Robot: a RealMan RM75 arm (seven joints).
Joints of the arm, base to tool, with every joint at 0 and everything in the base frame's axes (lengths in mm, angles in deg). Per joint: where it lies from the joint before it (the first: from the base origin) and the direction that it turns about. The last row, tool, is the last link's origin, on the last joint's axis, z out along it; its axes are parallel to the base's.
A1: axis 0 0 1 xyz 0.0 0.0 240.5
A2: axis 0 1 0 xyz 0.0 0.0 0.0
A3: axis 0 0 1 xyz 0.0 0.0 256.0
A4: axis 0 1 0 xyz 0.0 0.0 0.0
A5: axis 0 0 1 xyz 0.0 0.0 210.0
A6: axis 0 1 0 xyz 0.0 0.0 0.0
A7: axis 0 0 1 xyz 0.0 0.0 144.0
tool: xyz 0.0 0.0 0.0
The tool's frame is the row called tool.
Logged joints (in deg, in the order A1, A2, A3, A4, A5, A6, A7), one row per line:
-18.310 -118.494 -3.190 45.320 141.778 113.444 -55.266
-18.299 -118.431 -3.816 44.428 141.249 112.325 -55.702
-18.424 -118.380 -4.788 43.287 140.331 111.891 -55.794
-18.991 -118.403 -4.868 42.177 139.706 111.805 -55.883
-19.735 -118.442 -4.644 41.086 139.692 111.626 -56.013
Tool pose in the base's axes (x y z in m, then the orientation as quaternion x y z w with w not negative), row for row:
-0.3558 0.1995 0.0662 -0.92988 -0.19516 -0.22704 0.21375
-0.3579 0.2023 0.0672 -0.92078 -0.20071 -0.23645 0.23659
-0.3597 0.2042 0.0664 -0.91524 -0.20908 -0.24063 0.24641
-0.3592 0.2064 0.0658 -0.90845 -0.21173 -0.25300 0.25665
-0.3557 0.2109 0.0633 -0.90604 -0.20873 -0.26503 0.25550
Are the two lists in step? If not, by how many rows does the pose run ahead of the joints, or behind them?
The pose runs 1 row behind the joints: the pose in row i belongs to the joints in row i - 1.
